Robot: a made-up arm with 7 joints.
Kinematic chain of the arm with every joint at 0, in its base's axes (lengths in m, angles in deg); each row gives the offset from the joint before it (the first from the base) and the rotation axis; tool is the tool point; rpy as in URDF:
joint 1: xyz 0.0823 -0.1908 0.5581 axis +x
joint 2: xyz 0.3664 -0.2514 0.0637 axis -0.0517 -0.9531 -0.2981
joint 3: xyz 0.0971 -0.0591 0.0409 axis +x
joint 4: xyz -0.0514 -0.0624 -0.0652 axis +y
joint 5: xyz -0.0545 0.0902 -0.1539 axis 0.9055 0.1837 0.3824
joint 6: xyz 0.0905 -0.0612 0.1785 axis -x
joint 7: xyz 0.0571 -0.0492 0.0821 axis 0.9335 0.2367 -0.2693
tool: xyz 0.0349 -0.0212 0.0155 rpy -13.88 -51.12 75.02
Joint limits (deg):
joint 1: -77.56..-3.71
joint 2: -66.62..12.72
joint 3: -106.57..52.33
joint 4: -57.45..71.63
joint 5: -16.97..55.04
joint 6: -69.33..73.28
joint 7: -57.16..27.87
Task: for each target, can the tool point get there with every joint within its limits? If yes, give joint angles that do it. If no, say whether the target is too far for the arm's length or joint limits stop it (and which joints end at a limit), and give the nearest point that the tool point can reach.
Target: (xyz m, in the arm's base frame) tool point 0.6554 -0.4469 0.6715
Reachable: yes | joints -35.31 -49.54 -36.44 14.67 16.51 47.35 -44.03
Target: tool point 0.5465 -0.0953 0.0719
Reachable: no: joint limits stop it (at a limit: joint 1, joint 3, joint 5, joint 6) | nearest point 0.4956 -0.3261 0.3306 | short by 0.350 m
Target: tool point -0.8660 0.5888 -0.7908
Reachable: no: too far | nearest point 0.2618 -0.3339 0.3876 | short by 1.874 m
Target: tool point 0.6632 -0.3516 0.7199
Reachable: yes | joints -26.21 -33.39 -94.14 7.11 -4.79 -10.09 -38.28
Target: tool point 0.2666 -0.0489 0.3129
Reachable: no: joint limits stop it (at a limit: joint 1, joint 3, joint 5, joint 6) | nearest point 0.3204 -0.3011 0.3907 | short by 0.269 m
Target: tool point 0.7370 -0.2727 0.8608
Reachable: yes | joints -61.37 -29.72 -84.14 -0.32 48.46 51.44 -29.38
